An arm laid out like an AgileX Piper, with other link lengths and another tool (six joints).
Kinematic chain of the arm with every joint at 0, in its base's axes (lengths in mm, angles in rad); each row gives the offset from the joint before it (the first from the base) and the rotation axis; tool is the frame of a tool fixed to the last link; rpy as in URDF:
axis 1: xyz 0 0 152.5 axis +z
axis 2: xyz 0 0 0 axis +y
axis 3: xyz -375.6 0 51.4 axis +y
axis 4: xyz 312.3 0 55.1 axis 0.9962 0 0.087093
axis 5: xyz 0 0 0 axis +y
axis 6: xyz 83.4 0 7.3 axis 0.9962 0 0.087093
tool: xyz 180.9 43 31.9 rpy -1.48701 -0.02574 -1.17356
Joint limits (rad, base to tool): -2.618..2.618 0..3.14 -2.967..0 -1.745..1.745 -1.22..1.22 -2.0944..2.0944
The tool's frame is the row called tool.
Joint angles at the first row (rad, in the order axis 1, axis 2, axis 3, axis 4, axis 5, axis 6):
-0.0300 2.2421 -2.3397 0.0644 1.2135 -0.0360
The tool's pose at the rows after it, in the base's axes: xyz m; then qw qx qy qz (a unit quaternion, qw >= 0):
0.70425, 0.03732, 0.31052, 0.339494, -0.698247, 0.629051, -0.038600
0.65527, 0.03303, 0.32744, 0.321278, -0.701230, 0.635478, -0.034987
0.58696, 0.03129, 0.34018, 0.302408, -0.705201, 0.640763, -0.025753
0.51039, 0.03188, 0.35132, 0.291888, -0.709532, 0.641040, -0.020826
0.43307, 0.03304, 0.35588, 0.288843, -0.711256, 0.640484, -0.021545
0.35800, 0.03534, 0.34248, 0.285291, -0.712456, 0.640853, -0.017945
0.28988, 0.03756, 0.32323, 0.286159, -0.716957, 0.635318, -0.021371
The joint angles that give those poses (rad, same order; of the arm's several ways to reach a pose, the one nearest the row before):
-0.0300 2.1439 -2.2476 0.0613 1.2125 -0.0339
-0.0300 1.9970 -2.0677 0.0376 1.2114 -0.0339
-0.0300 1.8137 -1.8450 0.0217 1.2122 -0.0389
-0.0300 1.6138 -1.6244 0.0141 1.2122 -0.0484
-0.0300 1.4103 -1.4185 0.0092 1.2122 -0.0516
-0.0300 1.2155 -1.2137 0.0092 1.2122 -0.0549
-0.0300 1.0228 -1.0290 0.0092 1.2111 -0.0679

